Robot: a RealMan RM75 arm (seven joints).
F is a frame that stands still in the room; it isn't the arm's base.
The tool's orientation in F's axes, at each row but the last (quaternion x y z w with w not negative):
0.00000 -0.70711 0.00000 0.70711
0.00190 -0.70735 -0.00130 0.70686
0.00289 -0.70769 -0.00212 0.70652
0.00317 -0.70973 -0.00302 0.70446
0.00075 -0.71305 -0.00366 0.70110
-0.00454 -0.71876 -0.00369 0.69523
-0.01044 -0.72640 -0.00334 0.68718
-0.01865 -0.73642 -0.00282 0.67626
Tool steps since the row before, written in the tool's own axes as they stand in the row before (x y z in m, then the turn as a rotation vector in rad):
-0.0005 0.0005 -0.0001 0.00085 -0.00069 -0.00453
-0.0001 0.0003 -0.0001 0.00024 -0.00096 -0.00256
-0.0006 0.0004 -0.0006 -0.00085 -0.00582 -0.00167
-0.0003 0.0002 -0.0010 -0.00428 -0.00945 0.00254
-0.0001 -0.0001 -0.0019 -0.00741 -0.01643 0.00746
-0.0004 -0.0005 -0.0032 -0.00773 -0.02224 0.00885
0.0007 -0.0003 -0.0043 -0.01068 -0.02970 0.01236
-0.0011 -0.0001 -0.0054 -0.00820 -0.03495 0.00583
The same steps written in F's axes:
0.0001 0.0005 -0.0005 0.00453 -0.00069 0.00085
0.0001 0.0003 -0.0001 0.00256 -0.00096 0.00024
0.0006 0.0004 -0.0006 0.00168 -0.00581 -0.00089
0.0010 0.0002 -0.0003 -0.00251 -0.00941 -0.00438
0.0019 -0.0001 -0.0001 -0.00740 -0.01635 -0.00764
0.0032 -0.0005 -0.0003 -0.00885 -0.02215 -0.00800
0.0042 -0.0004 0.0009 -0.01233 -0.02957 -0.01107
0.0055 -0.0003 -0.0006 -0.00621 -0.03495 -0.00793

